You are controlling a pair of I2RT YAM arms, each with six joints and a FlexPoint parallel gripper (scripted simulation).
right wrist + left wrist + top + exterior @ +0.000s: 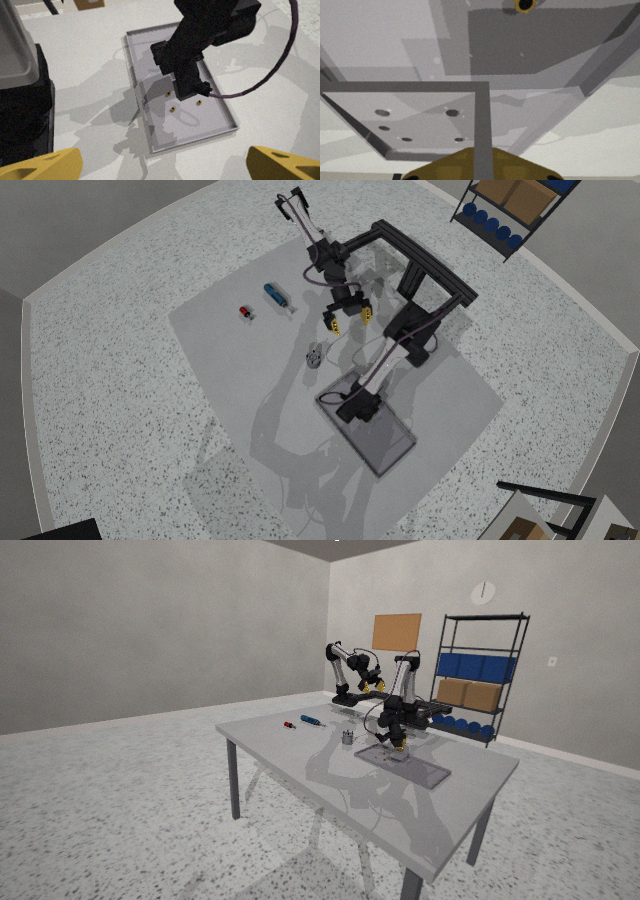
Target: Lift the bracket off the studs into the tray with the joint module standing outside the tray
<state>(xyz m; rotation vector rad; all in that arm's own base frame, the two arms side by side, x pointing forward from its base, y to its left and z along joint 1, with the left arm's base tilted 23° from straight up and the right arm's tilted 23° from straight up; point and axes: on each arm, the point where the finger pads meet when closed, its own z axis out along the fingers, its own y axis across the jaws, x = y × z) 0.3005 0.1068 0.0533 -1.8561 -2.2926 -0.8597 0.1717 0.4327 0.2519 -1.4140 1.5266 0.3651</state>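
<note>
The tray lies 20 mm ahead of my left hand, 10 mm to the left of it and 70 mm below it. From my left hand the other things lie so: grey bracket: 30 mm ahead, 10 mm to the left, 10 mm below; joint module: 50 mm ahead, 330 mm to the right, 40 mm below.
</note>
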